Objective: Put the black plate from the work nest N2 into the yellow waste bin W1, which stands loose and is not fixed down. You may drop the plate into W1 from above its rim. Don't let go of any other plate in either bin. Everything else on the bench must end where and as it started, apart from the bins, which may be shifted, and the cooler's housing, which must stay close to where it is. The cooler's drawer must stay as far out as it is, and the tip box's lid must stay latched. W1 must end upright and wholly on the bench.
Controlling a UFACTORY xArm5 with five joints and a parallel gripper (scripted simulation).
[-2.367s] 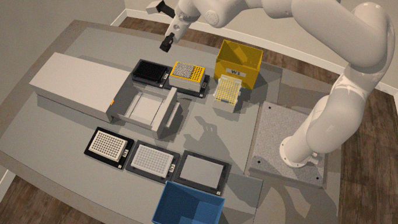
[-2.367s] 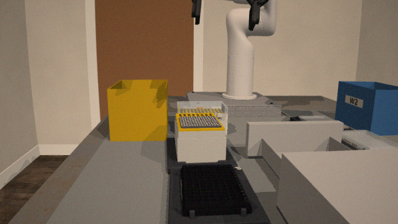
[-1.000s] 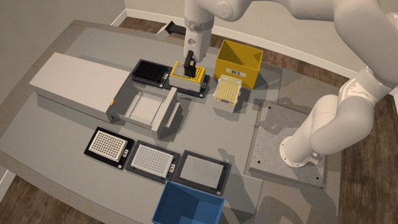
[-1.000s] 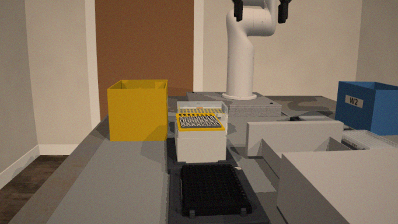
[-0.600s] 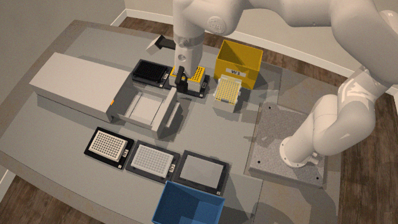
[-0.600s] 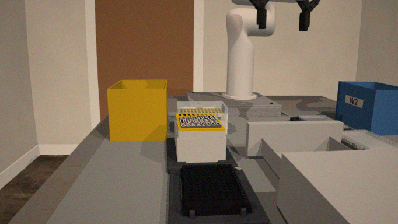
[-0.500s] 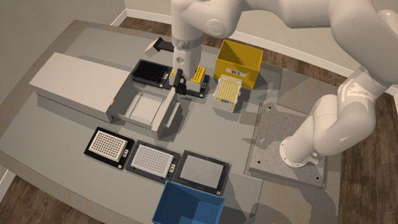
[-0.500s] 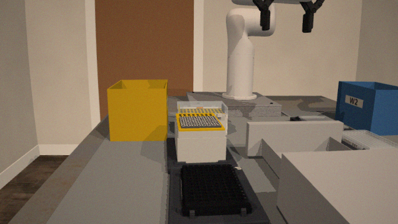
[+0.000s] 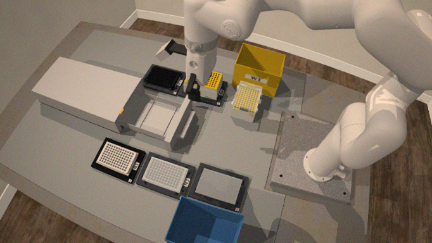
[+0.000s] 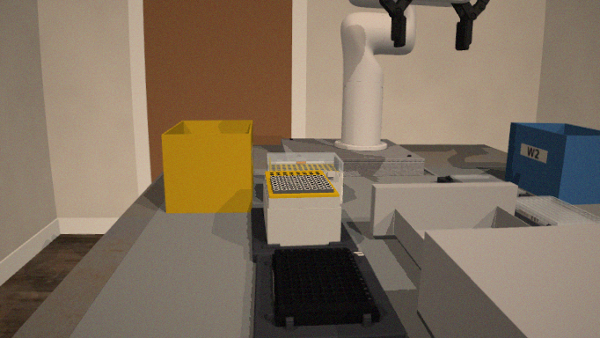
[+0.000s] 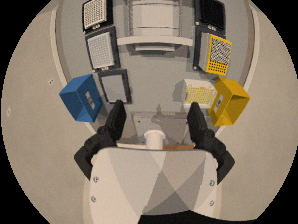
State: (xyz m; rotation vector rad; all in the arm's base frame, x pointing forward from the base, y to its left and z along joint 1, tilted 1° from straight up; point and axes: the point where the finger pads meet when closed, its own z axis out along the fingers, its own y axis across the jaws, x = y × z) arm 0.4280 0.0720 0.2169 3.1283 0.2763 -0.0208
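The black plate lies 250 mm ahead of my hand, 140 mm to the right of it and 240 mm below it. Round my hand: yellow-topped tip box 80 mm ahead, 180 mm to the right, 200 mm below; clear plate 10 mm ahead, 200 mm to the left, 240 mm below; drawer 190 mm ahead, 40 mm to the left, 230 mm below.
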